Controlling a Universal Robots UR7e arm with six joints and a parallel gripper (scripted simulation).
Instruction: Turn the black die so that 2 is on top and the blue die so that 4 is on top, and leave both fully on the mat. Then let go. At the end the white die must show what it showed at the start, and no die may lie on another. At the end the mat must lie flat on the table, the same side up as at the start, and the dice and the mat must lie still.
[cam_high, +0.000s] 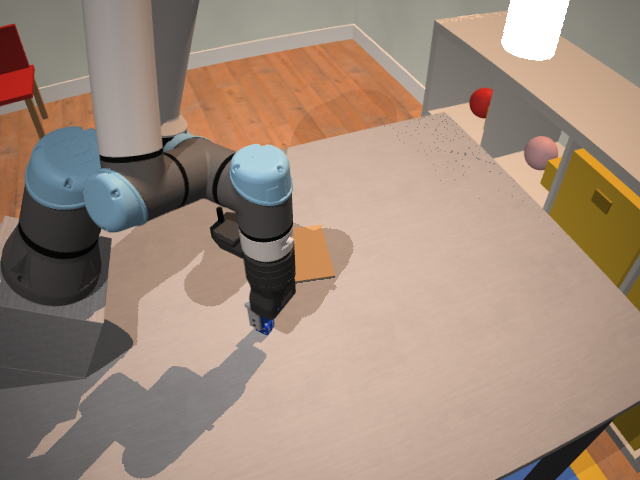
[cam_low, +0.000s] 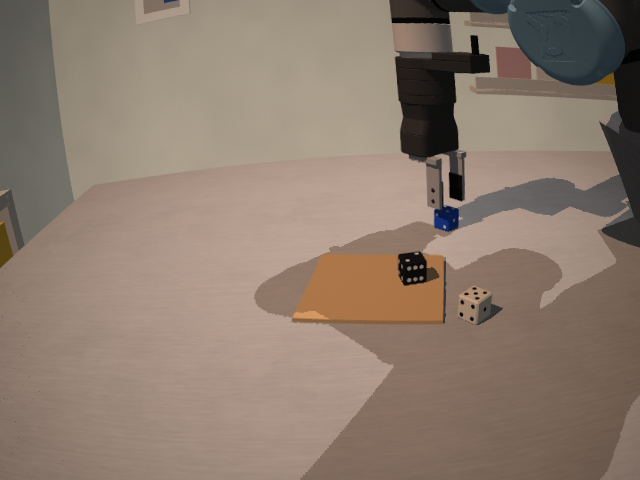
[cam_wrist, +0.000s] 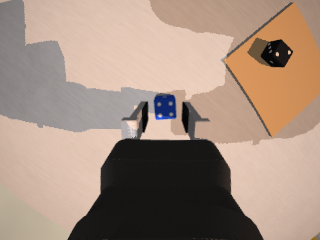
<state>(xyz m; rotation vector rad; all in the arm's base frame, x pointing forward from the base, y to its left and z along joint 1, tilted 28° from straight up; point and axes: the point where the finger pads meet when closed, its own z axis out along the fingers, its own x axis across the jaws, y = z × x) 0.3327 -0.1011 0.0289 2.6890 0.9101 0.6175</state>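
Now: the blue die 40 mm below my hand. Round my hand: white die: 20 mm ahead, 220 mm to the left, 40 mm below; black die: 70 mm ahead, 140 mm to the left, 30 mm below; orange mat: 110 mm ahead, 140 mm to the left, 50 mm below.
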